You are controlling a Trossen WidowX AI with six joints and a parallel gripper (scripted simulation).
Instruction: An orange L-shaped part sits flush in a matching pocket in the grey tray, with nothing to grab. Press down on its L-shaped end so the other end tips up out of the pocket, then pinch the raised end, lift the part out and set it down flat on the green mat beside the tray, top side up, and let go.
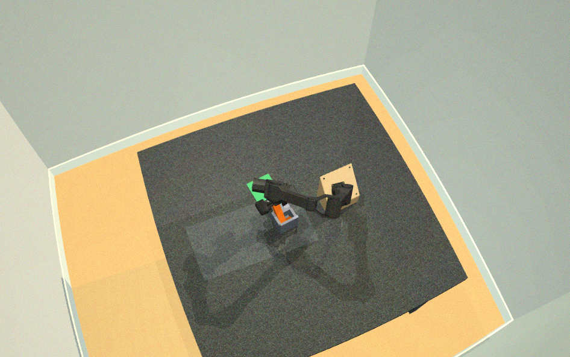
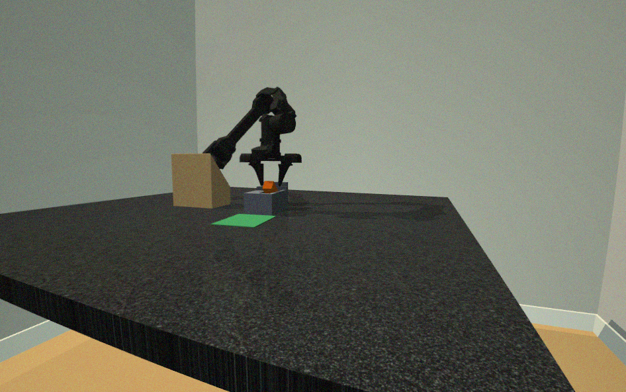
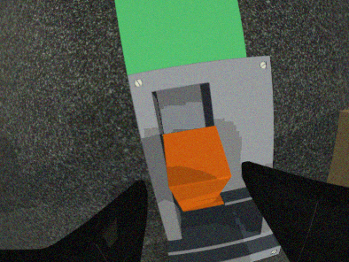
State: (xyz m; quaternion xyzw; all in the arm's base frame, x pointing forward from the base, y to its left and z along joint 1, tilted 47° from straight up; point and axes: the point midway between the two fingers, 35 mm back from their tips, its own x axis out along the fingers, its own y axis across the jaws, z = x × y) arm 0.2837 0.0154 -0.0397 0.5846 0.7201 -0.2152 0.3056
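Right now the orange L-shaped part is 2 cm behind my gripper tip, 3 cm to the left of it and 4 cm below it. Round my gripper tip: green mat: 1 cm ahead, 14 cm to the right, 10 cm below.
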